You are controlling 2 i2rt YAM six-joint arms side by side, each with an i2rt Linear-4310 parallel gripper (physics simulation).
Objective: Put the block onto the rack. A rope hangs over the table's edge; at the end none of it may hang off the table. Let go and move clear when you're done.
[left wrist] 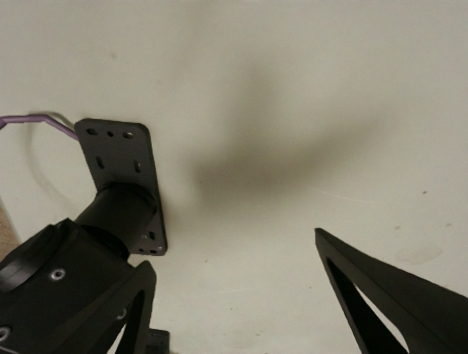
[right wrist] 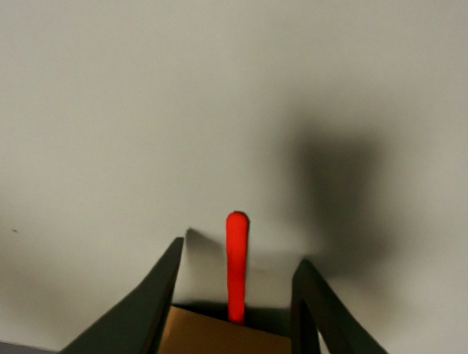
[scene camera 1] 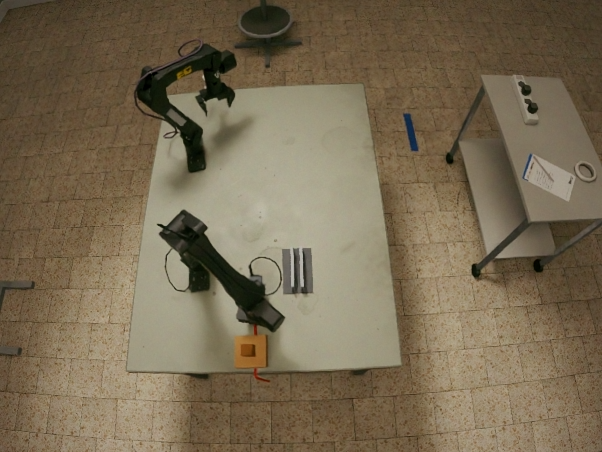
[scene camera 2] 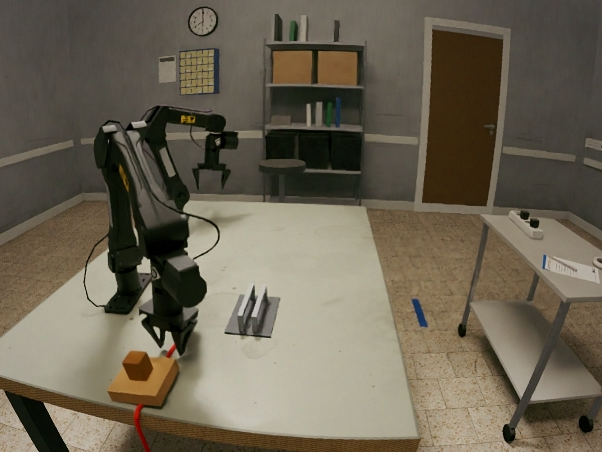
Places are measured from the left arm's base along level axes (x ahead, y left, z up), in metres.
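Pixels of known places: left gripper, fingertip midpoint: (left wrist: 231,252) (scene camera 1: 217,111) (scene camera 2: 210,189); right gripper, fingertip midpoint: (right wrist: 240,258) (scene camera 1: 256,320) (scene camera 2: 171,350); left arm's base, origin of the base link: (left wrist: 132,198) (scene camera 1: 195,151); right arm's base, origin of the base link: (left wrist: 155,345) (scene camera 1: 199,263) (scene camera 2: 130,293).
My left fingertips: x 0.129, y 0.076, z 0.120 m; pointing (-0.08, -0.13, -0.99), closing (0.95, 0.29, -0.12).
Ahead of a thing's pixels: the offset from my left fingertips to its top centre. Level surfaces: height alone.
An orange-tan block {0.037 m back, 0.904 m right, 0.047 m down} (scene camera 1: 260,360) (scene camera 2: 145,385) (right wrist: 225,335) with a small cube knob lies flat near the table's near edge. A red rope (scene camera 1: 255,329) (scene camera 2: 139,419) (right wrist: 237,270) runs beneath it; one end lies on the table, the other hangs over the edge. The grey rack {0.166 m ahead, 0.667 m right, 0.075 m down} (scene camera 1: 308,270) (scene camera 2: 272,315), a base with two upright fins, stands farther in. My right gripper (scene camera 2: 171,350) (right wrist: 240,258) is partly open, pointing down, its fingers either side of the rope's table end without gripping it; the arm hides it in scene camera 1. My left gripper (scene camera 1: 218,109) (scene camera 2: 212,180) (left wrist: 231,252) is open and empty above the table's far end.
A trolley (scene camera 1: 510,200) (scene camera 2: 545,360) stands beside the table {0.120 m down} (scene camera 1: 340,200) (scene camera 2: 340,260), apart from it. A stool (scene camera 1: 265,22) (scene camera 2: 281,166) stands beyond the far edge. The right arm spans between its base and the block, with a cable loop beside the rack.
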